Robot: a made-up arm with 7 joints.
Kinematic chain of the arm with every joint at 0, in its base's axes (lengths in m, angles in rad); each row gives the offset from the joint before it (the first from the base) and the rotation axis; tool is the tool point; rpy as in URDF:
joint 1: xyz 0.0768 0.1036 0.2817 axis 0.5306 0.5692 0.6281
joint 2: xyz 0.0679 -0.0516 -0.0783 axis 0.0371 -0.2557 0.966
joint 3: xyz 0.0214 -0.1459 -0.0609 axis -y
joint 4: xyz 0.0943 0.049 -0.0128 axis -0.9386 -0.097 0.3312
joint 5: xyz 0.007 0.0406 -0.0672 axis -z
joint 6: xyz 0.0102 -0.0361 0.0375 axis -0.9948 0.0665 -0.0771
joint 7: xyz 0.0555 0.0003 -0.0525 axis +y
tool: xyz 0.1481 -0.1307 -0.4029 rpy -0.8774 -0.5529 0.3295
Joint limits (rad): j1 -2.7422..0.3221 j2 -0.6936..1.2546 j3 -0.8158..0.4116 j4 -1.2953..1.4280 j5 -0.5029..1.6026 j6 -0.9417..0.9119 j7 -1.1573..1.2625
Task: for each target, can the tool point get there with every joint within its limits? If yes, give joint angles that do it. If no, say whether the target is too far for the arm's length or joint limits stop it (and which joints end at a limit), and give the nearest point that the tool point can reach.
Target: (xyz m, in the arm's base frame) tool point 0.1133 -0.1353 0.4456
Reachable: no: joint limits stop it (at a limit: joint 1, joint 5, joint 6, joint 7) | nearest point 0.1602 -0.1732 0.4748 | short by 0.067 m
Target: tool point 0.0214 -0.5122 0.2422
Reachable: yes | joints -2.2408 0.2347 -0.0638 -0.9265 1.3340 0.1235 -0.2487
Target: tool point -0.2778 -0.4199 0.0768
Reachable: yes | joints -1.8986 -0.3221 -0.0220 0.5126 0.2914 -0.0596 0.9191
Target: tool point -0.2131 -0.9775 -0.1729
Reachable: no: too far | nearest point -0.1063 -0.6565 -0.0166 | short by 0.373 m
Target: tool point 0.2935 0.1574 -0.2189
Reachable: yes | joints -0.4635 0.4771 -0.0203 -0.6745 -0.2605 -0.4520 0.7412
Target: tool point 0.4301 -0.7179 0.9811
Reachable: no: too far | nearest point 0.3268 -0.5193 0.7864 | short by 0.297 m
